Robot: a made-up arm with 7 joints.
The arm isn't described. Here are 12 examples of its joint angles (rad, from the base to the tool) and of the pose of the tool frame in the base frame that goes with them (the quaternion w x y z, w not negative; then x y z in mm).
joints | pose
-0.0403 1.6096 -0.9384 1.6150 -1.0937 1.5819 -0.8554 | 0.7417 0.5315 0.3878 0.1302 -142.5 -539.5 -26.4
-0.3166 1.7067 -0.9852 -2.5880 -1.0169 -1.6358 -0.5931 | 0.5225 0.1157 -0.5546 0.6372 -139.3 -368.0 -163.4
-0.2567 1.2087 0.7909 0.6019 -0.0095 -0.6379 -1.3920 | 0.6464 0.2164 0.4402 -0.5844 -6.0 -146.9 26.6
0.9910 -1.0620 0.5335 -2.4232 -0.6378 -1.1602 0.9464 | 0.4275 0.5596 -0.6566 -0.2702 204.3 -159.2 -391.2
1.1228 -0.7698 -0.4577 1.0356 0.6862 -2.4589 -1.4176 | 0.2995 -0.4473 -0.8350 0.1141 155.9 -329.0 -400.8
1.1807 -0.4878 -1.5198 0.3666 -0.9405 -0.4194 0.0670 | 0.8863 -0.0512 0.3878 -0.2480 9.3 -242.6 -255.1
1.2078 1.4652 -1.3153 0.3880 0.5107 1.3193 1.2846 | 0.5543 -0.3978 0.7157 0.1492 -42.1 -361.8 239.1
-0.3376 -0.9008 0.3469 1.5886 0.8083 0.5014 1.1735 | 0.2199 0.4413 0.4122 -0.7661 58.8 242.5 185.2
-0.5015 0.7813 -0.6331 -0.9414 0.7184 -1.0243 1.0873 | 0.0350 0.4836 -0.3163 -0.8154 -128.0 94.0 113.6
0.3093 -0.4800 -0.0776 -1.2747 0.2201 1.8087 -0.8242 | 0.8994 0.4152 0.0983 0.0945 -81.3 47.2 -114.6
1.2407 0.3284 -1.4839 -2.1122 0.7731 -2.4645 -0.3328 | 0.2656 0.8247 -0.3888 0.3132 -226.1 -232.4 -237.8
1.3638 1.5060 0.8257 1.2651 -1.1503 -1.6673 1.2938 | 0.2142 0.6675 -0.5850 0.4078 -18.6 -409.2 208.9
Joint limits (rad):
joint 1: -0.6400..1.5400
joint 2: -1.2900..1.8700
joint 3: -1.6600..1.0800
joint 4: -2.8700..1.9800
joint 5: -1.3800..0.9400
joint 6: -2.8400..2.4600
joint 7: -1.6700..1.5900
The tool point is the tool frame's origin. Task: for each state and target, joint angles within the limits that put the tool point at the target. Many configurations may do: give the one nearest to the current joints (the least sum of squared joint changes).
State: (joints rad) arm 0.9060 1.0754 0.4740 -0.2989 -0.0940 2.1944 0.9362
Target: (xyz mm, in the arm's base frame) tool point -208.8 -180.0 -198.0
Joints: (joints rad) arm 0.2851 0.3568 0.3088 -0.3858 -0.0526 2.4600 1.0529
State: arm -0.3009 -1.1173 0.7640 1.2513 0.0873 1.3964 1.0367
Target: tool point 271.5 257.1 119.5
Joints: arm -0.3977 -1.2469 0.5027 1.3772 0.6565 1.2482 0.9305
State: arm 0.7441 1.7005 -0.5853 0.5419 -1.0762 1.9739 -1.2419
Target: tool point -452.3 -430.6 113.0
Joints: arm 1.2165 0.8992 -0.9046 1.3076 -1.1525 2.1425 -1.1738
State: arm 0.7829 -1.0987 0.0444 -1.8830 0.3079 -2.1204 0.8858
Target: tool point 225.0 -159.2 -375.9
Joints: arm 0.6861 -0.9706 0.4761 -1.0787 0.2704 -2.1113 1.1030
